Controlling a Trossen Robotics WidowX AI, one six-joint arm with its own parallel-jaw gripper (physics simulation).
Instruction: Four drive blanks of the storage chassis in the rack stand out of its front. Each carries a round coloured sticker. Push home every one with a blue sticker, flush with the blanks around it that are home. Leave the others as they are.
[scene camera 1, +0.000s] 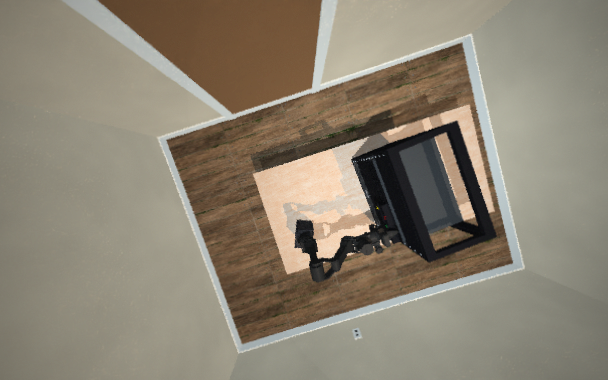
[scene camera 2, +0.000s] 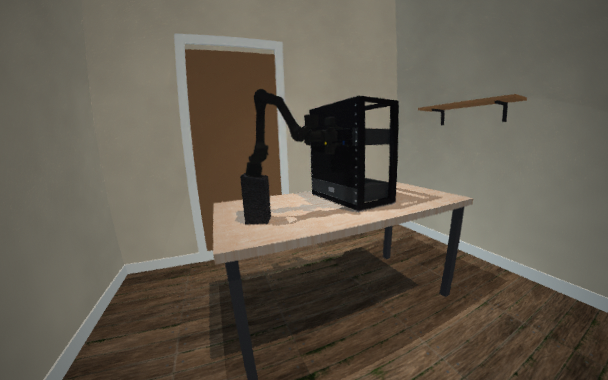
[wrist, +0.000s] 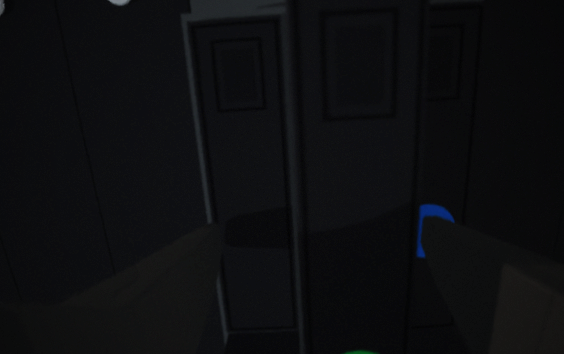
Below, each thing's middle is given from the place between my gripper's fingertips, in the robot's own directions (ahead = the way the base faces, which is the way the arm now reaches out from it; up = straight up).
The black rack (scene camera 1: 409, 174) lies 160 mm ahead of my hand, 140 mm to the left of it and 100 mm below it.
